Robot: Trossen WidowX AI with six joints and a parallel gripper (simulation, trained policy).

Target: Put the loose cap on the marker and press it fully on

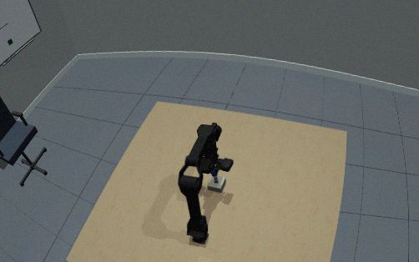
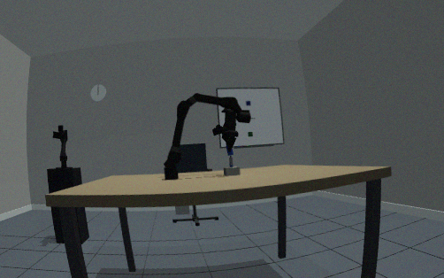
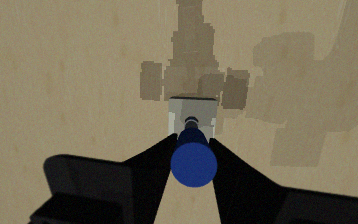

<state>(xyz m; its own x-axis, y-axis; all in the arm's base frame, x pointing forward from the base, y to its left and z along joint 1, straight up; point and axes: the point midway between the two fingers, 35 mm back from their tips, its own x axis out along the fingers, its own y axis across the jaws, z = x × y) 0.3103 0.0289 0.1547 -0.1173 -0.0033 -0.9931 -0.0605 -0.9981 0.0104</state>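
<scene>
Now: the blue cap 10 mm above my gripper tip. From my gripper tip the other things lie so: pale holder block: 100 mm below, 10 mm ahead.
</scene>
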